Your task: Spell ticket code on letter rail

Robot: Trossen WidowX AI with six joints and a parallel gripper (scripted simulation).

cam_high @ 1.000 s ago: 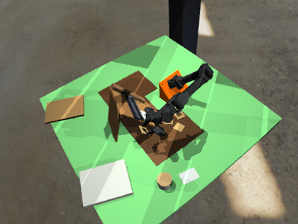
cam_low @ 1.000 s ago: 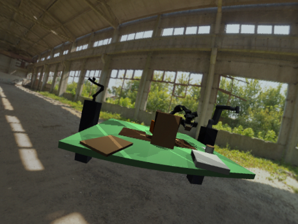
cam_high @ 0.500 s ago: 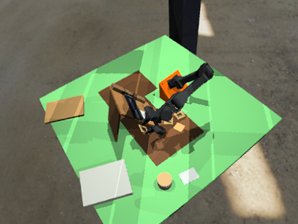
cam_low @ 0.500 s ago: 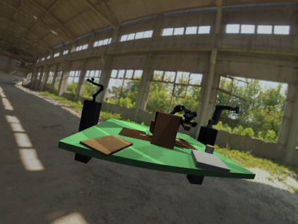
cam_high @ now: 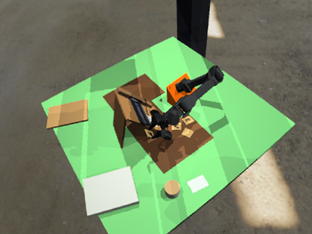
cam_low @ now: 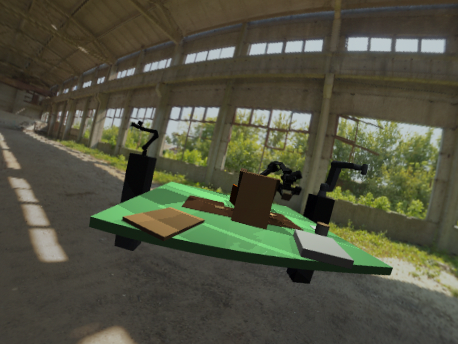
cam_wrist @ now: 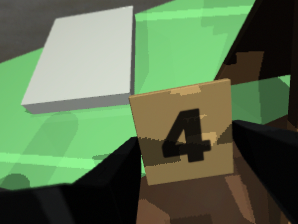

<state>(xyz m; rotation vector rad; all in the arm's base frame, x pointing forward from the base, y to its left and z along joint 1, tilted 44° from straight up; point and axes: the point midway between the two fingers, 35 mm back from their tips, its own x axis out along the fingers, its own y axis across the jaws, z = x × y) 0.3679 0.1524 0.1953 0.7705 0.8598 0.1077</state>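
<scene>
My gripper tip is 12 cm to the left of the white ticket, 8 cm past it and 8 cm above it. From my gripper tip the other things lie so: card (32 cm to the left, 18 cm below, 9 cm behind); brown mat (23 cm to the right, 18 cm below, 18 cm behind); short tan cylinder (27 cm to the left, 15 cm below, 5 cm ahead).
</scene>
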